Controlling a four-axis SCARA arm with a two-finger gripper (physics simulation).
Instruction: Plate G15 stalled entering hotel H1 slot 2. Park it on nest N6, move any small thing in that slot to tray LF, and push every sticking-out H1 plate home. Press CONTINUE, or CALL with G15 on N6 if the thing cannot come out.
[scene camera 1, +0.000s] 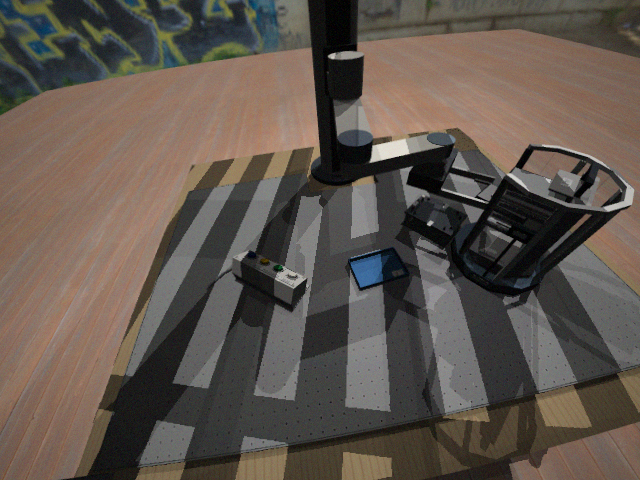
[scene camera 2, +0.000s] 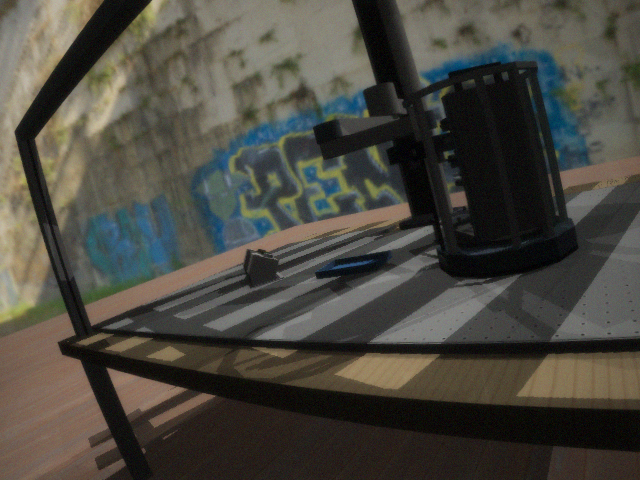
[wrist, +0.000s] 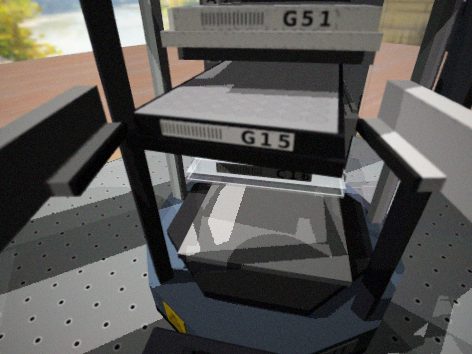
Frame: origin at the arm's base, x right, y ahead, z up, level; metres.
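Seen in the pictures: gripper, fingertip midpoint: (scene camera 1: 490, 192) (wrist: 241, 106); arm's base, origin of the base link: (scene camera 1: 337, 169).
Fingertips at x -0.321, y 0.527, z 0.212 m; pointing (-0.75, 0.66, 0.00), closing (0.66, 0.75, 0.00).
Offsets run from my fingertips to a thing's middle. "spot": to the spot under its first point.
My gripper (wrist: 241, 106) (scene camera 1: 490, 192) is open, its two fingers apart on either side of plate G15 {dx -0.023, dy +0.036, dz -0.007 m} (wrist: 240, 107). G15 has a black rim and a light top; its front edge slants down to the right in the wrist view and stands out toward the camera. Plate G51 {dx -0.038, dy +0.063, dz +0.028 m} (wrist: 272, 39) is above it, clear plate C16 {dx -0.039, dy +0.067, dz -0.043 m} (wrist: 265, 186) below. They are in the hotel (scene camera 1: 496, 285) (scene camera 2: 506, 258) (wrist: 150, 220). No small thing shows in the slot. The blue tray {dx +0.307, dy +0.053, dz -0.191 m} (scene camera 1: 378, 268) (scene camera 2: 351, 265) lies on the mat. A black nest-like stand (scene camera 1: 434, 217) is beside the hotel.
The white button box {dx +0.634, dy +0.039, dz -0.158 m} (scene camera 1: 268, 279) (scene camera 2: 261, 266), with blue, yellow and green buttons, stands left of the blue tray. Dark hotel posts {dx +0.057, dy +0.070, dz -0.028 m} (wrist: 392, 240) rise close to the fingers. A grey block {spot: dx -0.016, dy +0.046, dz -0.142 m} (wrist: 270, 255) sits low inside the hotel. The arm's column (scene camera 1: 323, 93) stands behind.
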